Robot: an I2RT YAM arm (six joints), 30 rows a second.
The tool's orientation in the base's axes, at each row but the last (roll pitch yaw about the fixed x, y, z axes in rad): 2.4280 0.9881 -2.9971; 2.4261 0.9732 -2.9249; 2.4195 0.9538 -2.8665; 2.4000 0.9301 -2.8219; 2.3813 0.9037 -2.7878; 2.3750 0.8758 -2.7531
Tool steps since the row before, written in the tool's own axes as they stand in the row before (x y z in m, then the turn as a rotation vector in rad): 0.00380 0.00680 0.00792 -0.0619 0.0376 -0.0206; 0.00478 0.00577 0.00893 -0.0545 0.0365 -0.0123; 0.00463 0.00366 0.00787 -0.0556 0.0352 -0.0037; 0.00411 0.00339 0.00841 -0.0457 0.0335 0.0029; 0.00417 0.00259 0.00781 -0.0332 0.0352 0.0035; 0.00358 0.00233 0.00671 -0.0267 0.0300 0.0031
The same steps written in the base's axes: -0.00229 0.01010 -0.00402 -0.0016 0.0149 0.0738; -0.00244 0.00992 -0.00561 -0.0011 0.0197 0.0638; -0.00200 0.00769 -0.00579 0.0040 0.0260 0.0604; -0.00193 0.00798 -0.00563 0.0020 0.0287 0.0489; -0.00208 0.00697 -0.00567 -0.0064 0.0274 0.0395; -0.00223 0.00593 -0.00481 -0.0064 0.0231 0.0324
